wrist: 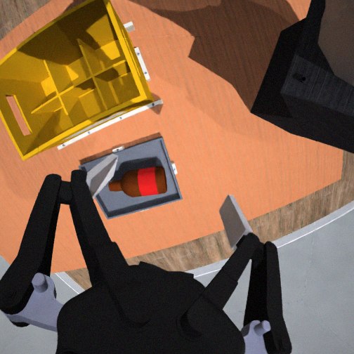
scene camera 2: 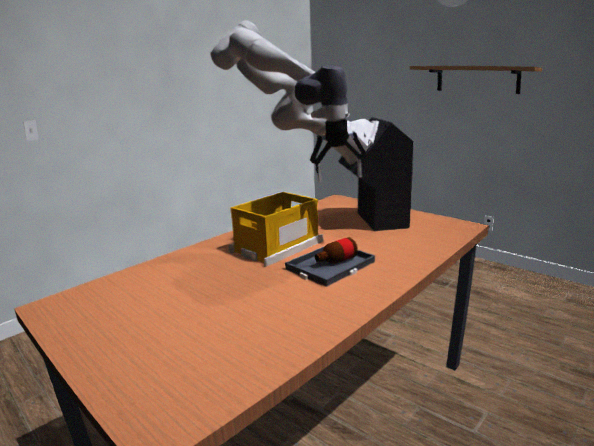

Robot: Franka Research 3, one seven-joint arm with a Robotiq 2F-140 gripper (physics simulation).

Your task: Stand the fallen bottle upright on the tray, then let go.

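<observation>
A brown bottle with a red label (scene camera 2: 339, 250) (wrist: 142, 181) lies on its side in the shallow dark grey tray (scene camera 2: 326, 281) (wrist: 112, 206). In the scene view its neck points to the left, and in the wrist view also to the left. My gripper (scene camera 2: 340, 174) (wrist: 171, 184) is open and empty, pointing down high above the table. In the wrist view the left fingertip overlaps the tray's left edge near the bottle's neck, and the right fingertip shows to the right of the tray.
A yellow crate with inner dividers (scene camera 2: 257, 240) (wrist: 145, 90) stands close beside the tray, with white strips along its base. The black robot pedestal (scene camera 2: 387, 185) (wrist: 310, 95) stands at the far end of the wooden table (scene camera 2: 200, 350) (wrist: 210, 165). A shelf (scene camera 2: 475, 68) hangs on the wall.
</observation>
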